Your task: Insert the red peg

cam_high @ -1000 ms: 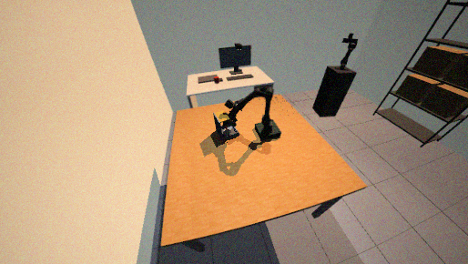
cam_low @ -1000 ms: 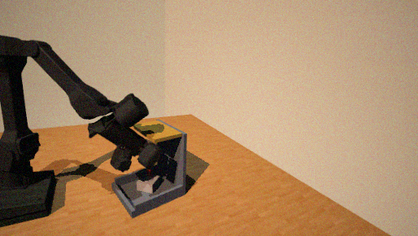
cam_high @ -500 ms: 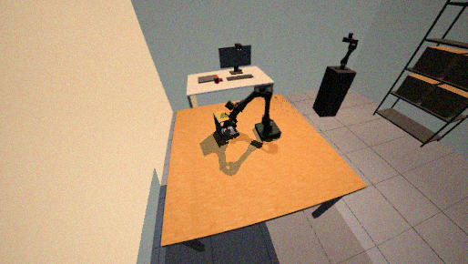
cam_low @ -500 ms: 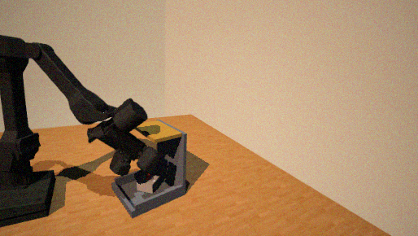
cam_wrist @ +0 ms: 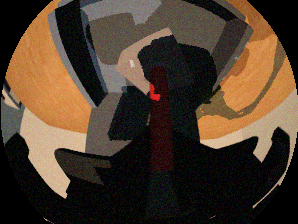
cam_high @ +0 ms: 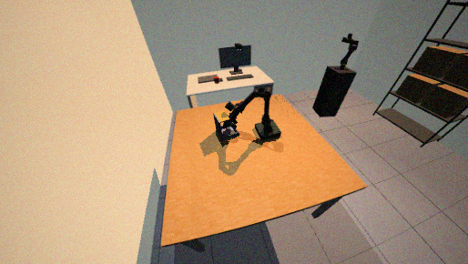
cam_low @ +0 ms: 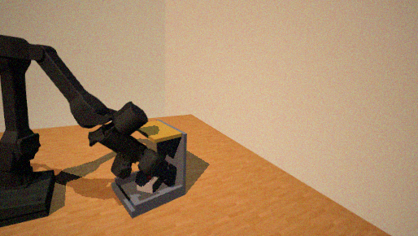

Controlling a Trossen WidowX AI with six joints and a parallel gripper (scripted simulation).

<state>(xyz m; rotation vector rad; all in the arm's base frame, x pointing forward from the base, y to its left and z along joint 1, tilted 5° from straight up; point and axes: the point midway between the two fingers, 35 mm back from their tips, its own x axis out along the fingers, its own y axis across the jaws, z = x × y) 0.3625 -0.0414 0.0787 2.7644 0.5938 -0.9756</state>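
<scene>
Right now the back wall is 40 mm ahead of my gripper tip, 10 mm to the left of it and 30 mm above it. From my gripper tip the other things lie so: red peg 30 mm behind, 10 mm to the right, 10 mm below; then yellow roof 10 mm to the right, 120 mm above.
</scene>
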